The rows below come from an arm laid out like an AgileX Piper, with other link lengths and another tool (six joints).
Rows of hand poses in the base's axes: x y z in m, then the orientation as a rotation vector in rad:
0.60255, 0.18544, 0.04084, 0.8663, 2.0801, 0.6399
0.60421, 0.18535, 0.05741, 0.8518, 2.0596, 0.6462
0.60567, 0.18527, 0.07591, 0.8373, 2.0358, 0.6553
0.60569, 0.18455, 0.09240, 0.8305, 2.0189, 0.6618
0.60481, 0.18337, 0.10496, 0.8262, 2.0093, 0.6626
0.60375, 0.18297, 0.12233, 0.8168, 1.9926, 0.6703
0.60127, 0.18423, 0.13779, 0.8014, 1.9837, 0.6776
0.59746, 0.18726, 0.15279, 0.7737, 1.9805, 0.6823
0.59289, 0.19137, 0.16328, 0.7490, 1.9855, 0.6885
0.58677, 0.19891, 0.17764, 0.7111, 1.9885, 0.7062
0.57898, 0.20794, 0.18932, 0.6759, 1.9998, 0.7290
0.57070, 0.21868, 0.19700, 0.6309, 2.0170, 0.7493
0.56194, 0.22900, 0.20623, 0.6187, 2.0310, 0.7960
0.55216, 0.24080, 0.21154, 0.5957, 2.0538, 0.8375
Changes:
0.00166, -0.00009, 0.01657, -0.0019, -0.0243, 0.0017
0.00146, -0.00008, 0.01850, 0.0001, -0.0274, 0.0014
0.00002, -0.00072, 0.01649, 0.0016, -0.0179, -0.0010
-0.00088, -0.00118, 0.01256, -0.0013, -0.0101, -0.0014
-0.00106, -0.00040, 0.01737, 0.0015, -0.0190, 0.0012
-0.00248, 0.00126, 0.01546, -0.0014, -0.0148, 0.0079
-0.00381, 0.00303, 0.01500, -0.0085, -0.0148, 0.0164
-0.00457, 0.00411, 0.01049, -0.0063, -0.0064, 0.0189
-0.00612, 0.00754, 0.01436, -0.0036, -0.0141, 0.0306
-0.00779, 0.00903, 0.01168, 0.0009, -0.0056, 0.0347
-0.00828, 0.01074, 0.00768, -0.0050, -0.0038, 0.0419
-0.00876, 0.01032, 0.00923, 0.0273, 0.0073, 0.0325
-0.00978, 0.01180, 0.00531, 0.0185, 0.0110, 0.0400

